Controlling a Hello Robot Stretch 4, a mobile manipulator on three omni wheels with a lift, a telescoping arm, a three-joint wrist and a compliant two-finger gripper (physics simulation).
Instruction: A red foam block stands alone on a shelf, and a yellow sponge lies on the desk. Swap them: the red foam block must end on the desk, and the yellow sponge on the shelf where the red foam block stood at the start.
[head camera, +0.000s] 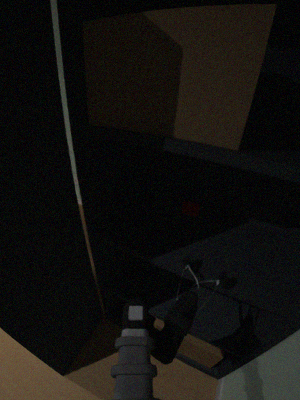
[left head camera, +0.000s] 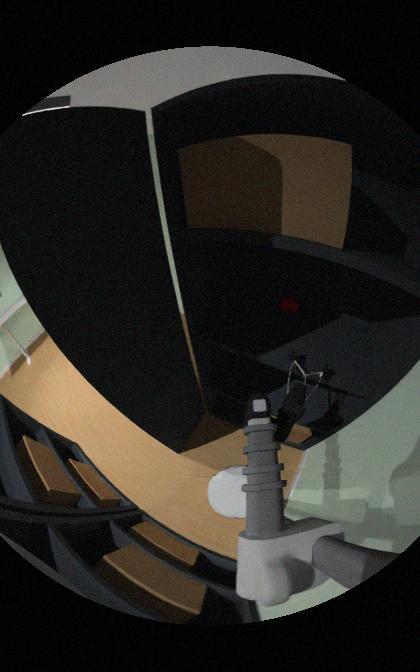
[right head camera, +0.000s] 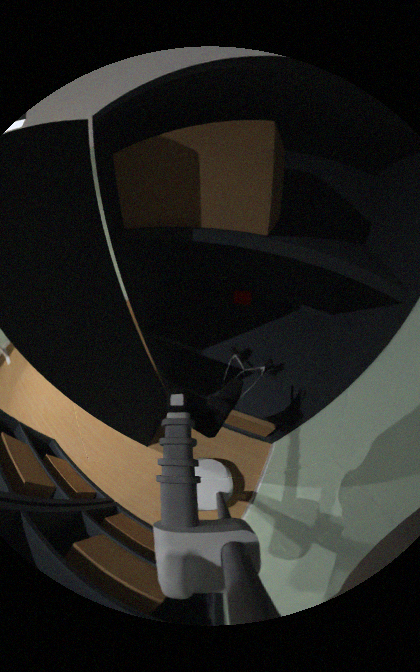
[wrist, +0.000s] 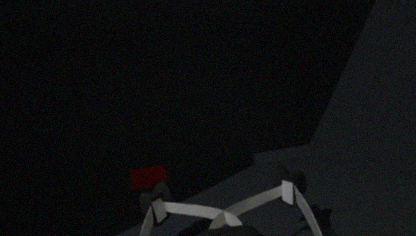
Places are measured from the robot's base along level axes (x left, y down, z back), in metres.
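Pixels of known places: gripper, fingertip midpoint: (head camera: 206, 264) (wrist: 221, 187).
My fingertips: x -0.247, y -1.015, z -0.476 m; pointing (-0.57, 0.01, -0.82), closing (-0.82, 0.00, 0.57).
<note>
Ahead of a thing's pixels: the offset from my fingertips to its top centre. "*": to the spot under its first point. Level surfaces: height alone.
The red foam block @(dx -0.032, dy +0.006, dz -0.383 m) (head camera: 190, 208) (left head camera: 289, 304) (right head camera: 242, 297) (wrist: 148, 177) stands in deep shadow on the dark shelf surface, behind the lit part of that surface @(dy +0.051 m) (head camera: 240, 245) (left head camera: 350, 337). My gripper (head camera: 210, 273) (left head camera: 313, 365) (right head camera: 257, 360) (wrist: 221, 187) is open, with its fingers wide apart and no object between them. It is on the near side of the block, apart from it. In the wrist view the block shows at the lower left, just beyond the left fingertip. The yellow sponge and the desk cannot be made out in these views.
A large wooden box @(dx +0.153, dy -0.676, dz -0.234 m) (head camera: 220, 75) (left head camera: 315, 185) (right head camera: 237, 175) is above the block, behind a dark shelf edge (left head camera: 310, 250). A tall dark panel (left head camera: 85, 250) (right head camera: 50, 250) stands left. A wooden piece @(* dx -0.147, dy +0.741, dz +0.088 m) (head camera: 200, 350) (right head camera: 250, 423) lies below the gripper. A white rounded object (left head camera: 227, 492) (right head camera: 214, 484) is beside the arm.
</note>
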